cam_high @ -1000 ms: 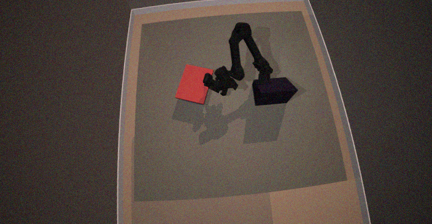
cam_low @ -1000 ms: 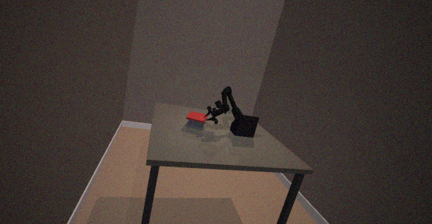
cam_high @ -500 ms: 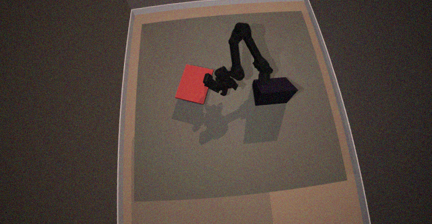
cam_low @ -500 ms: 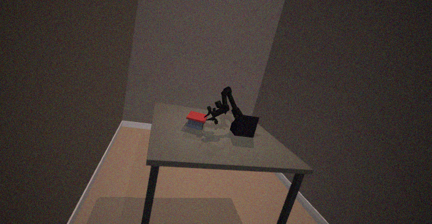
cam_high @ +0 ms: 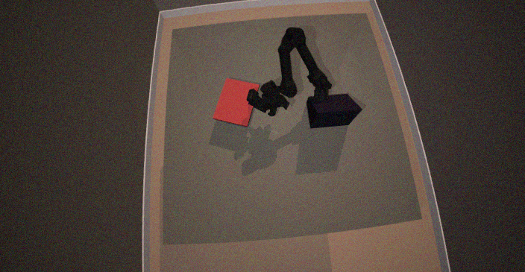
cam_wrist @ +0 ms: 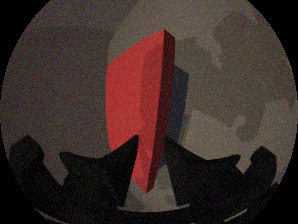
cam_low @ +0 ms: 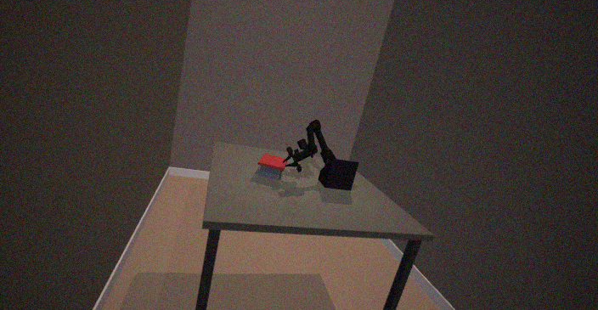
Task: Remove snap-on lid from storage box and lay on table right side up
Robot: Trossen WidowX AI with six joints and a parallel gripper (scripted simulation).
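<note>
Right now the red lid is 7 cm ahead of my gripper tip, 2 cm to the right of it and 1 cm above it. Round my gripper tip: blue storage box: 7 cm ahead, 4 cm below, 2 cm to the right.
</note>
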